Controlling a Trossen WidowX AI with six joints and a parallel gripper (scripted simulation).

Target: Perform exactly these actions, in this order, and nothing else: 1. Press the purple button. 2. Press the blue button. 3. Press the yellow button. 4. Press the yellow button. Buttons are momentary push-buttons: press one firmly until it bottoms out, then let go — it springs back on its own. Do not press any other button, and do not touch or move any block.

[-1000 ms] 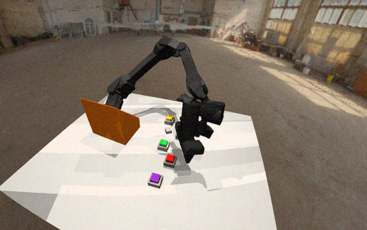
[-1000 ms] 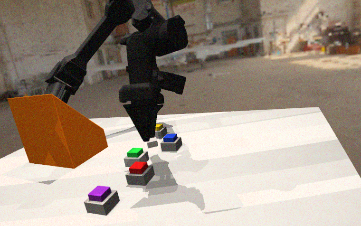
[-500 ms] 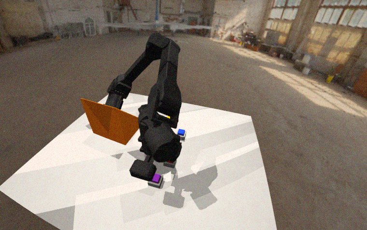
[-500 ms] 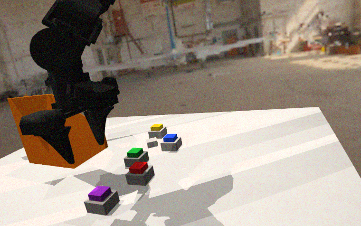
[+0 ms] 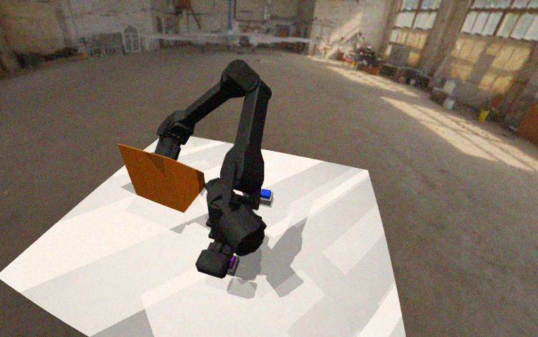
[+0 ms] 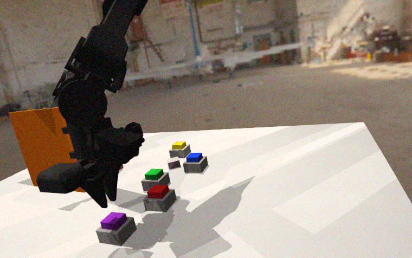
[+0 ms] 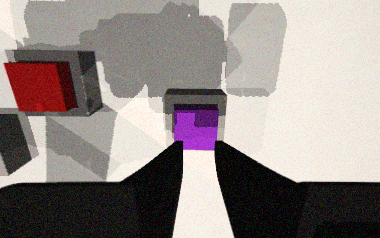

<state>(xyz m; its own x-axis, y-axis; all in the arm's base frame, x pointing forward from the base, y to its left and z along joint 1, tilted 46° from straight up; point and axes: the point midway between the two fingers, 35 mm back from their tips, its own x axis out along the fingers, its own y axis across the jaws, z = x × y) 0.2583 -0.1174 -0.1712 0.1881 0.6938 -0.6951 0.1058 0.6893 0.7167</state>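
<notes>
Right now the purple button is 3 cm below my gripper tip. Also, from my gripper tip: red button 4 cm ahead, 10 cm to the left, 3 cm below; then green button 19 cm to the left, 3 cm below; then blue button 7 cm ahead, 28 cm to the left, 3 cm below.
</notes>
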